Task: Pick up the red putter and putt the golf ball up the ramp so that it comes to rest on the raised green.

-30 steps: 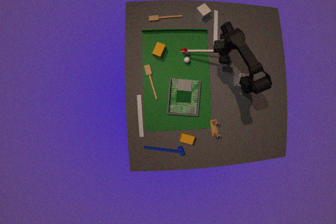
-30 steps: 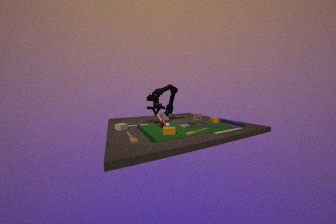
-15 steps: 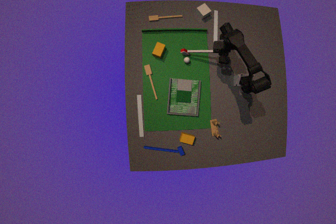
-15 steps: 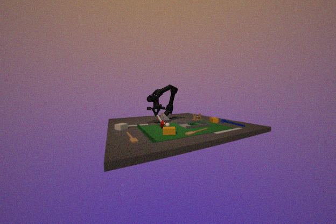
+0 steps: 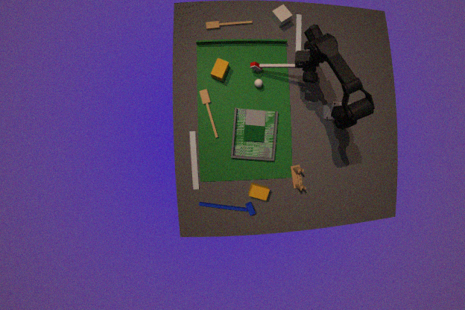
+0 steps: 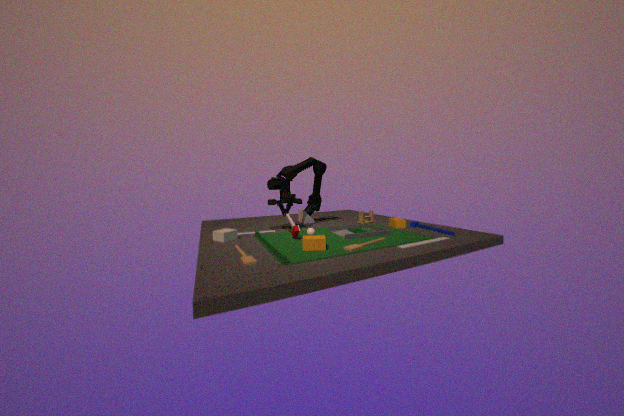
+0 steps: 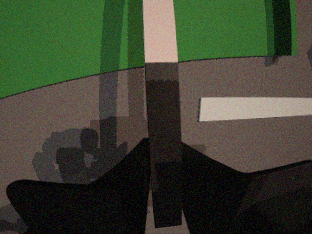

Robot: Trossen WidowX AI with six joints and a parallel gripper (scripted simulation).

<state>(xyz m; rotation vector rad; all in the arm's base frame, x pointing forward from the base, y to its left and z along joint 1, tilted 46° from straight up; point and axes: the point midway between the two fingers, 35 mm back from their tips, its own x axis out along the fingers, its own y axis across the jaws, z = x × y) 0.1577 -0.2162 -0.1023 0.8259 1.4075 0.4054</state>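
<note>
Now: the red putter 120 mm ahead of my gripper tip, 20 mm to the right of it and 10 mm below it. From my gripper tip the other things lie so: white golf ball (220 mm ahead, 50 mm below, 40 mm to the left); green mat (310 mm ahead, 160 mm to the left, 70 mm below); platform (310 mm to the left, 280 mm ahead, 70 mm below).
</note>
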